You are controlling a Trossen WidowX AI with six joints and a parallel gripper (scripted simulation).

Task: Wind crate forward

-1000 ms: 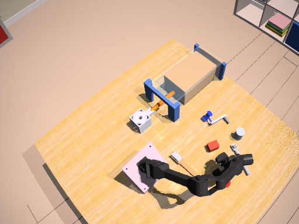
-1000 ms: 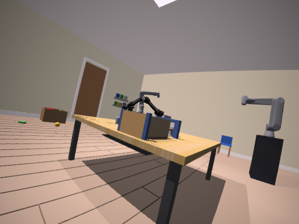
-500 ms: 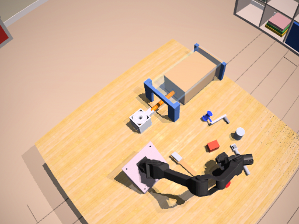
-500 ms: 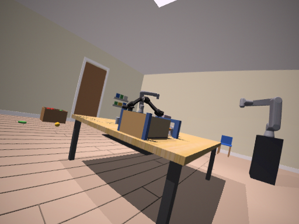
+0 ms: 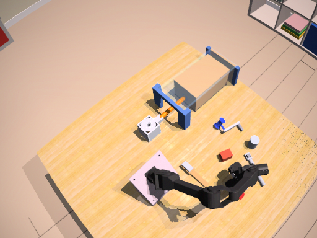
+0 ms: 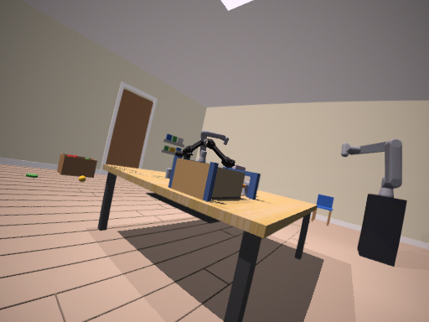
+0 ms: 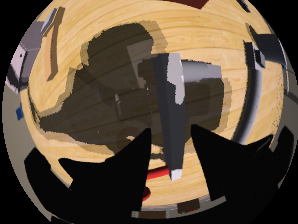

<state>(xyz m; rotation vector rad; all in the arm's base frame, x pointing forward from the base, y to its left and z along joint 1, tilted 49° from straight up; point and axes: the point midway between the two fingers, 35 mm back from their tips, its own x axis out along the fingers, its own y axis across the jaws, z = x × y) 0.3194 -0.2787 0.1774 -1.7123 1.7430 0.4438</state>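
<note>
Right now the crank handle is 1 cm behind my gripper tip, 1 cm to the right of it and 1 cm above it. The rest, counted from my gripper tip: blue knob (17 cm ahead, 30 cm to the left, 2 cm above); red knob (4 cm behind, 4 cm to the right, 2 cm above); wooden-handled tool (13 cm behind, 22 cm to the left, 1 cm above).
</note>
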